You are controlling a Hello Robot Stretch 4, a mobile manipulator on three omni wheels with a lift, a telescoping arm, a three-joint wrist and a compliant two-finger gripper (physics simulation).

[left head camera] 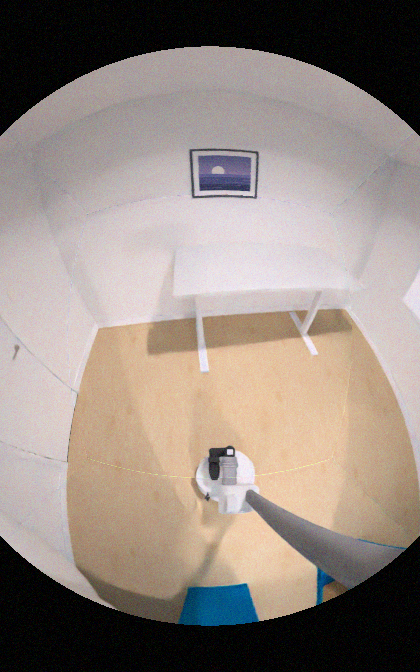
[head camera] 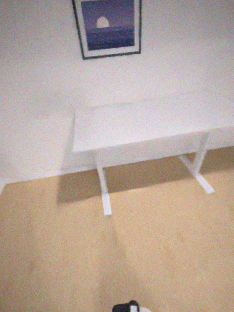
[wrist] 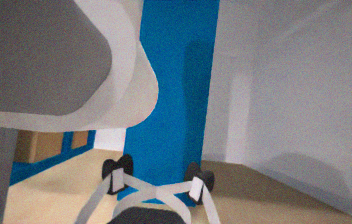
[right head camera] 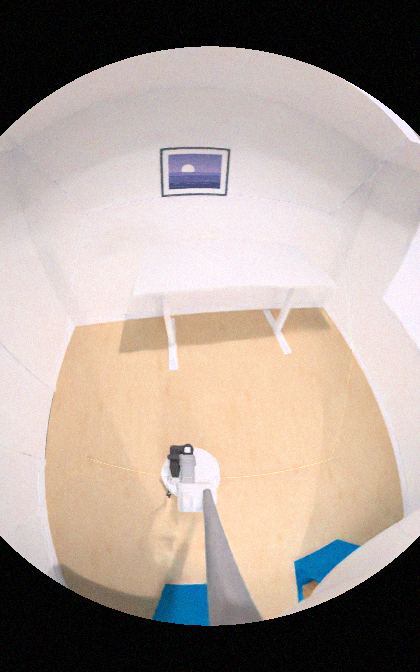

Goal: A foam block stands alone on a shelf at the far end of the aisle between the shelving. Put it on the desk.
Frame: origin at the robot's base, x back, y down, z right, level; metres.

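Seen in the pictures: gripper, between the fingertips: (wrist: 159,171).
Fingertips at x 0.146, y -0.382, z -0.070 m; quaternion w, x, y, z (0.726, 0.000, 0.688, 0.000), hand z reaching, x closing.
Note:
A point is followed by its place in that frame.
The desk (head camera: 150,122) {x -1.223, y -0.923, z 0.268 m} (left head camera: 250,274) (right head camera: 225,272) is white with white T-shaped legs and stands against the wall ahead, across a stretch of wooden floor. My gripper (wrist: 159,171) {x 0.146, y -0.382, z -0.070 m} is open in the wrist view, with its two black fingertips apart and no object between them. The foam block does not show in any of these views. A blue shelving end panel (wrist: 172,80) {x 1.158, y -0.695, z -0.018 m} (left head camera: 219,604) (right head camera: 181,604) stands beyond the gripper in the wrist view and at the bottom of both side head views.
A second blue shelving unit (right head camera: 325,560) shows at the lower right of the right head view. Brown boxes (wrist: 47,146) {x 1.560, y -0.148, z 0.898 m} sit in shelving at the left of the wrist view. A framed picture (head camera: 110,37) {x -1.746, y -1.501, z -0.008 m} (left head camera: 225,172) (right head camera: 195,171) hangs above the desk. A door handle (left head camera: 16,351) shows on the left.

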